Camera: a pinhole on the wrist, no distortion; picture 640 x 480 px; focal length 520.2 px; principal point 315.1 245.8 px. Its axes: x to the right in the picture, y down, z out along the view. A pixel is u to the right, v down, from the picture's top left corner.
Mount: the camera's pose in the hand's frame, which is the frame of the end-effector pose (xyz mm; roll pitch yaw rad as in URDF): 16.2 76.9 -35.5 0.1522 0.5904 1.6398
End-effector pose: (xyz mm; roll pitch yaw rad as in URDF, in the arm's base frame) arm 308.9 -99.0 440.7 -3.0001 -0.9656 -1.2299
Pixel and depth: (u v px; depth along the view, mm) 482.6 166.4 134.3
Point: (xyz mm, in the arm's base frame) 170.1 -242.6 439.1
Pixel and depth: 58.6 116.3 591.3
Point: 449.8 -730.6 295.4
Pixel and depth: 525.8 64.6 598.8
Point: -64.0 -728.3 453.5
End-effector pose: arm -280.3 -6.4 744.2 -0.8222 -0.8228 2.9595
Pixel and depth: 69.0 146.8 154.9
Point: -345.8 -161.1 802.1
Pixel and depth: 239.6 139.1 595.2
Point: -465.7 -567.0 955.3
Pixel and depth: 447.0 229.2 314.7
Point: -462.9 -325.5 709.3
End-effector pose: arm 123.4 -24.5 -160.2 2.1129 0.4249 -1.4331
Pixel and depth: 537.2 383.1 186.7
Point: -63.3 -107.0 2.7
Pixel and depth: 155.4 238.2 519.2
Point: -394.0 -161.6 -239.5
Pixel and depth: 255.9 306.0 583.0
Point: -464.6 -143.1 -125.3
